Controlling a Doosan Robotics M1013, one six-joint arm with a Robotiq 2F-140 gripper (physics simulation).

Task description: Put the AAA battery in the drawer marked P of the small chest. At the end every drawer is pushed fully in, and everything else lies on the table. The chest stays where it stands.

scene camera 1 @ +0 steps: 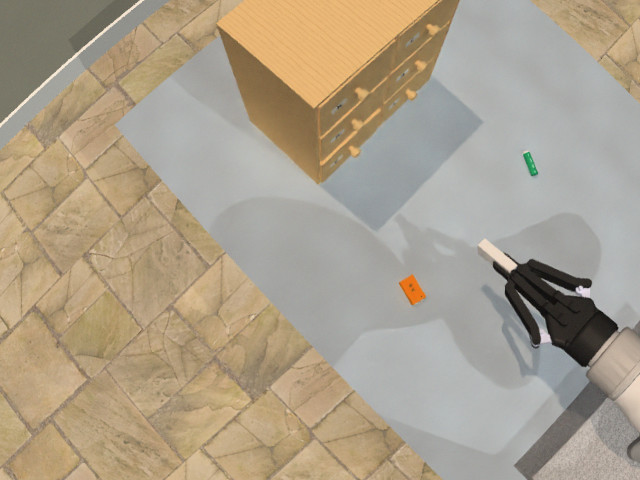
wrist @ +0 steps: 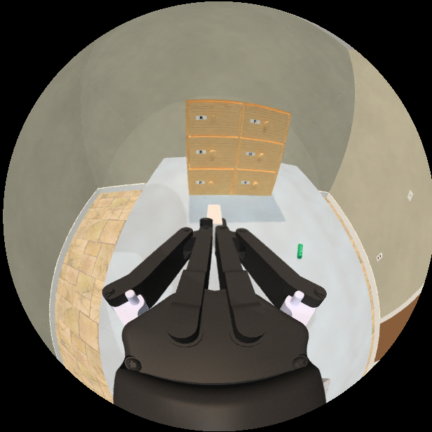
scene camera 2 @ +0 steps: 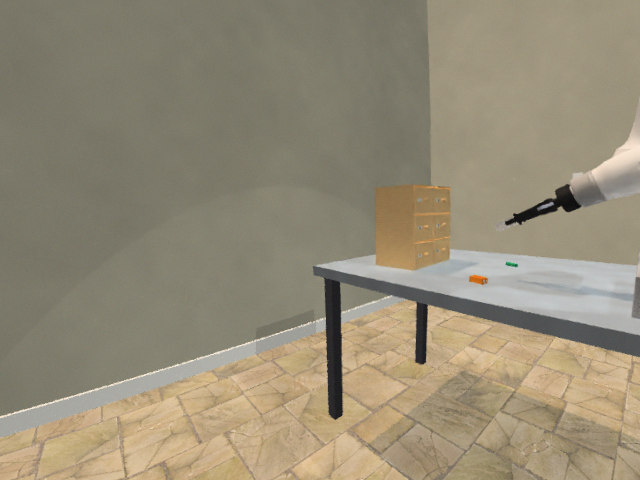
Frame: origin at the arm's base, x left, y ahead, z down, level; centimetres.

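Where they show: gripper, between the fingertips: (scene camera 1: 481,245) (scene camera 2: 496,227).
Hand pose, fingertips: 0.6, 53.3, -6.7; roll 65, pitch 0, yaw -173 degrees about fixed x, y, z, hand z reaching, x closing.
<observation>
After its pixels a point has its place, as x, y, z.
The small wooden chest (scene camera 1: 281,129) {5.1, 89.8, -2.2} (scene camera 2: 395,227) {5.1, 89.9, -6.1} (wrist: 236,120) stands on the table, with six drawers that look flush. The drawer marked P (scene camera 1: 337,166) {1.2, 80.8, 8.8} (wrist: 220,188) is at the lower left of its front and looks fully in; its inside is hidden. A green cylindrical battery (scene camera 1: 530,163) {-24.3, 53.2, 9.4} (scene camera 2: 511,264) {-23.8, 53.0, 9.9} (wrist: 300,251) lies on the table to the right of the chest's front; its size type cannot be read. My gripper (scene camera 1: 496,254) {0.6, 53.3, -6.6} (scene camera 2: 501,225) {0.6, 53.3, -6.6} (wrist: 213,213) is shut and empty, with pale fingertips together, in the air above the table and well apart from the chest.
An orange block (scene camera 1: 412,289) {9.8, 56.3, 9.0} (scene camera 2: 478,279) {11.3, 55.7, 9.4} with small dark marks lies on the table (scene camera 1: 413,372) {20.7, 46.5, 10.7} (scene camera 2: 392,273) {14.8, 85.5, 10.7} nearer the left edge. A wall stands behind the chest. The grey base block (scene camera 1: 584,444) {12.3, 16.3, 0.9} is at the lower right in the first scene view.
</observation>
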